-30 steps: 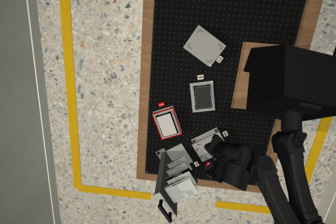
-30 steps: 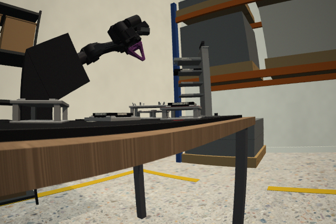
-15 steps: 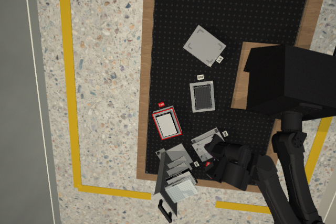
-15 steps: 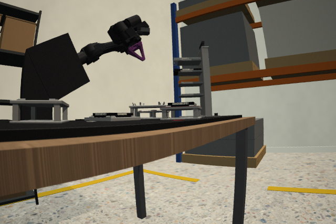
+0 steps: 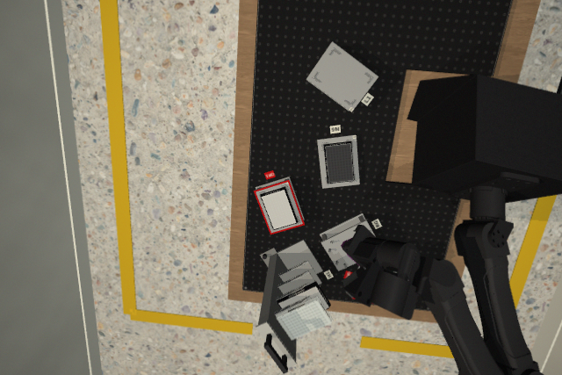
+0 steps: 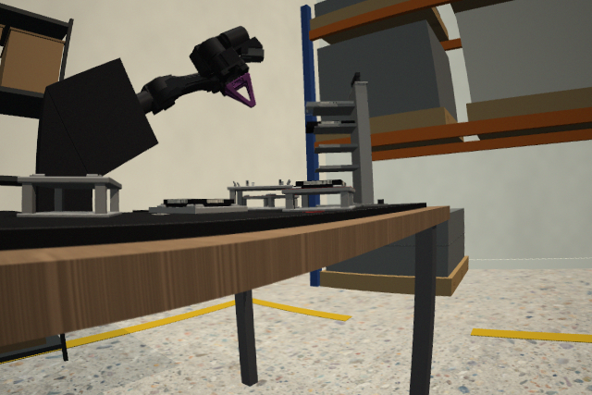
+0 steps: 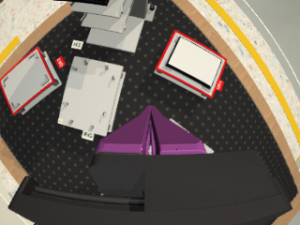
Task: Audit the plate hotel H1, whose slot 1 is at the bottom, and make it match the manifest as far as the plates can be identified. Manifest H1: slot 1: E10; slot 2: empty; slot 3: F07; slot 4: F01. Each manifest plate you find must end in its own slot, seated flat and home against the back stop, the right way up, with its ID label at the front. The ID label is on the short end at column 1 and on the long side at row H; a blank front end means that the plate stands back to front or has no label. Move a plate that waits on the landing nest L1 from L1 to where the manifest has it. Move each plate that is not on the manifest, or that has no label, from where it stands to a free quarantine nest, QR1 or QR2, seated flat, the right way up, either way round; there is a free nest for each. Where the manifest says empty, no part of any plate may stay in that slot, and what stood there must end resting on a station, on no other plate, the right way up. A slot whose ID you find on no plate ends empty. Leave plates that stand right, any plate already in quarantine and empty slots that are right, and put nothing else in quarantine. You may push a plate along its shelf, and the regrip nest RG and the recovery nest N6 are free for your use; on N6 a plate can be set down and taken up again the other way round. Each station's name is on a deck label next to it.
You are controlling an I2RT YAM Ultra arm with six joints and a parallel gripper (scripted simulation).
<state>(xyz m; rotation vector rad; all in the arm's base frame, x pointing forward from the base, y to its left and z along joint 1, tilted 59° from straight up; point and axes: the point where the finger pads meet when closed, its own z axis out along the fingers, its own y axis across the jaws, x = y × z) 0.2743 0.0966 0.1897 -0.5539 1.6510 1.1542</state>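
My hand is 240 mm above the recovery nest N6, 150 mm to the left of it and 10 mm short of it. From my hand the other things lie so: regrip nest RG: 190 mm below, 100 mm to the left, 80 mm behind; then white well plate: 220 mm to the left, 60 mm ahead, 20 mm above; then quarantine nest QR1: 210 mm below, 180 mm ahead, 20 mm to the left.
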